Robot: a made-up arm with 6 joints.
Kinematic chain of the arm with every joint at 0, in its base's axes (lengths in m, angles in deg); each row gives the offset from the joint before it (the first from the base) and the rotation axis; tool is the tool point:
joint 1: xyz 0 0 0.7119 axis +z
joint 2: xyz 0.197 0 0 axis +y
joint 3: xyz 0 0 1.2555 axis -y
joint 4: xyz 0 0 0.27 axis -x
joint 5: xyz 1.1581 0 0 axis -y
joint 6: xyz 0.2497 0 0 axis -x
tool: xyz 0 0 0
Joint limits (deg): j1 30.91..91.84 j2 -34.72..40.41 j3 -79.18..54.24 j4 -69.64..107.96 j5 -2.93..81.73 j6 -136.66..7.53
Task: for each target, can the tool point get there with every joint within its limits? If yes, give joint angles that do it. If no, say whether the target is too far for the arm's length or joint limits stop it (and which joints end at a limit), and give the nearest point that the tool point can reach.
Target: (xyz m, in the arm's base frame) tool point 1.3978 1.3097 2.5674
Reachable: yes | joints 42.70 25.96 37.33 3.92 58.33 -50.02
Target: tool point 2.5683 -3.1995 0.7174
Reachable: no: too far | nearest point 0.7967 0.2070 0.7209 | short by 3.840 m
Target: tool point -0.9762 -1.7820 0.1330
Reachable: no: joint limits stop it (at a limit: joint 1, joint 2, joint 3, joint 4) | nearest point -0.1870 0.5340 0.4027 | short by 2.462 m
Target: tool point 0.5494 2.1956 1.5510
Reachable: yes | joints 73.84 31.66 9.66 62.32 22.15 -41.30
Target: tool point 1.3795 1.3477 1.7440
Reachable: yes | joints 38.96 17.32 -4.03 69.86 50.38 -65.67
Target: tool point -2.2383 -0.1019 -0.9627
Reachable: no: joint limits stop it (at a limit: joint 1, joint 2, joint 3) | nearest point -0.2206 0.6039 0.3937 | short by 2.532 m
